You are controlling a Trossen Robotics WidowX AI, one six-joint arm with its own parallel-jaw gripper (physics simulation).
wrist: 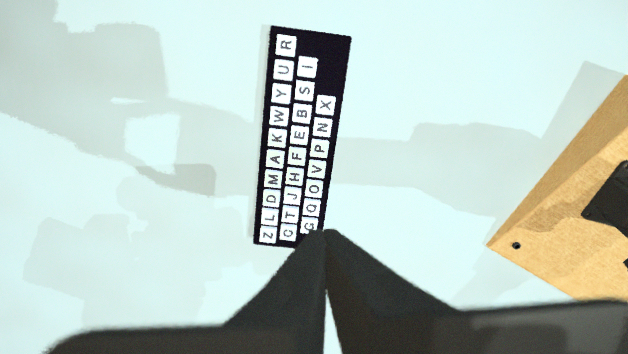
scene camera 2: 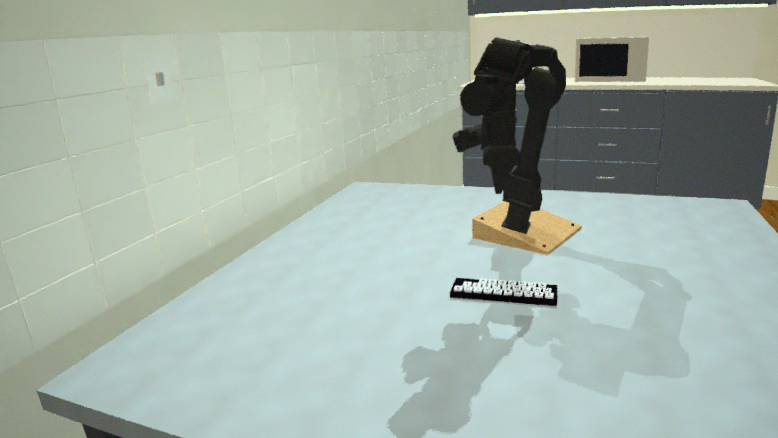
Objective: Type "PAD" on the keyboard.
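Seen in the pictures: gripper, between the fingertips: [wrist: 322, 241] [scene camera 2: 498, 193]; arm's base, origin of its link: [scene camera 2: 516, 225].
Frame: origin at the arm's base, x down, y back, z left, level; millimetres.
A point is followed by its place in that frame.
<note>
The black keyboard [scene camera 2: 506, 298] {x 24, y -349, z 52 mm} [wrist: 334, 60] {x 21, y -304, z -45 mm} with white letter keys lies flat on the table. In the wrist view its rows run nearly upright, with the letters turned sideways. The P key [wrist: 319, 148] {x 16, y -297, z 31 mm} is in the right row, and the A key [wrist: 274, 159] {x 16, y -334, z 52 mm} and the D key [wrist: 271, 198] {x 16, y -329, z 90 mm} are in the left row. My gripper [scene camera 2: 498, 191] {x -173, y -304, z 22 mm} [wrist: 322, 241] {x -173, y -304, z 22 mm} is shut and empty, pointing down and raised above the table. In the wrist view its tips overlap the keyboard's lower right corner, by the G key [wrist: 309, 226] {x 16, y -287, z 110 mm}, and hide part of that corner.
A wooden wedge base [scene camera 2: 486, 230] {x 4, y -46, z -65 mm} [wrist: 545, 257] {x 20, y -31, z 88 mm} carries the arm, behind the keyboard in the scene view and at the right in the wrist view. The arm's shadows fall across the pale blue table [scene camera 2: 244, 337] {x 33, y -626, z -363 mm}. A tiled wall [scene camera 2: 179, 163] runs along the left.
</note>
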